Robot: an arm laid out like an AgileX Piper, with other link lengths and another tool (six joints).
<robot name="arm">
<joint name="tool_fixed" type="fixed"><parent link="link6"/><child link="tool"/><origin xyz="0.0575 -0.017 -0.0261" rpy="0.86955 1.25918 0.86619"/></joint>
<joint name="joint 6" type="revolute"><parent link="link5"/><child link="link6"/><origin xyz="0.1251 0 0.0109" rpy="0 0 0"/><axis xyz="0.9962 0 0.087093"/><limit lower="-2.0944" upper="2.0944"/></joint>
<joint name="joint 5" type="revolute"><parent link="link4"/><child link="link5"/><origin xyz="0 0 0" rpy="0 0 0"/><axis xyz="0 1 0"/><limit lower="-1.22" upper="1.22"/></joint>
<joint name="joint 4" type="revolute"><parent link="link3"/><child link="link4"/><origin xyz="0.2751 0 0.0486" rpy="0 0 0"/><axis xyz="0.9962 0 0.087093"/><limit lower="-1.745" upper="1.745"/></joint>
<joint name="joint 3" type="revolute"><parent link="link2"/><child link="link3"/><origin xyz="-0.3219 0 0.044" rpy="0 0 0"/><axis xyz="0 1 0"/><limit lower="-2.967" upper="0"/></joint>
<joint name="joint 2" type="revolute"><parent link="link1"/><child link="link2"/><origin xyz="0 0 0" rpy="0 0 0"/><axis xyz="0 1 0"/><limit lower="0" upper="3.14"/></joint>
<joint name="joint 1" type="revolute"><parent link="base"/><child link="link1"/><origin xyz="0 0 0.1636" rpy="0 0 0"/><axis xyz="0 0 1"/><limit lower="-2.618" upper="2.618"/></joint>
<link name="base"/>
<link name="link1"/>
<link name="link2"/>
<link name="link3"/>
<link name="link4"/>
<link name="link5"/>
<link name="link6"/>
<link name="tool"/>
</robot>
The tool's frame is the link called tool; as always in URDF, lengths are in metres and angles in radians.
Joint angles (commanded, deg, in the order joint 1, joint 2, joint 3, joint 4, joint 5, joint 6), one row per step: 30.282, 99.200, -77.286, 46.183, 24.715, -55.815; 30.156, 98.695, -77.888, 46.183, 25.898, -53.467; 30.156, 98.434, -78.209, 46.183, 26.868, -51.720; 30.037, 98.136, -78.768, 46.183, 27.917, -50.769; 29.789, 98.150, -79.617, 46.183, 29.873, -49.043; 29.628, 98.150, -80.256, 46.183, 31.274, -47.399; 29.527, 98.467, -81.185, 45.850, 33.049, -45.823; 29.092, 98.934, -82.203, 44.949, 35.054, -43.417; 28.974, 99.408, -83.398, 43.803, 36.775, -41.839; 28.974, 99.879, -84.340, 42.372, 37.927, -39.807; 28.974, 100.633, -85.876, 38.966, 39.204, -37.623; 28.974, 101.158, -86.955, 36.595, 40.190, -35.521; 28.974, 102.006, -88.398, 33.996, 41.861, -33.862; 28.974, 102.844, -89.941, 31.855, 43.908, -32.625; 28.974, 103.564, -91.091, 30.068, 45.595, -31.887; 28.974, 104.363, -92.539, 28.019, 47.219, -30.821; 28.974, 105.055, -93.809, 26.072, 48.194, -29.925; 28.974, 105.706, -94.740, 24.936, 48.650, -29.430
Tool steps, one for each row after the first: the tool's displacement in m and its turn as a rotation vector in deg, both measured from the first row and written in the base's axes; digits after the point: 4 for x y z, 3 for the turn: -0.0032, 0.0009, 0.0063, 1.579, 1.425, -0.572; -0.0064, 0.0022, 0.0091, 2.591, 2.767, -0.840; -0.0083, 0.0028, 0.0139, 3.297, 3.402, -0.733; -0.0112, 0.0040, 0.0166, 4.166, 5.217, -0.562; -0.0136, 0.0050, 0.0189, 4.981, 6.762, -0.645; -0.0156, 0.0069, 0.0197, 5.329, 8.400, -0.335; -0.0163, 0.0059, 0.0189, 5.469, 10.546, -0.617; -0.0166, 0.0063, 0.0195, 5.075, 11.687, -0.318; -0.0165, 0.0064, 0.0188, 4.642, 12.816, -0.559; -0.0131, 0.0039, 0.0175, 2.626, 12.918, -0.688; -0.0112, 0.0020, 0.0166, 1.441, 13.422, -1.163; -0.0090, 0.0001, 0.0141, -0.421, 13.989, -1.102; -0.0077, -0.0015, 0.0124, -2.220, 14.692, -0.734; -0.0066, -0.0033, 0.0099, -3.958, 15.214, -0.353; -0.0042, -0.0054, 0.0086, -5.670, 15.579, -0.289; -0.0006, -0.0075, 0.0080, -7.130, 15.440, -0.489; 0.0029, -0.0083, 0.0070, -7.973, 15.300, -0.664
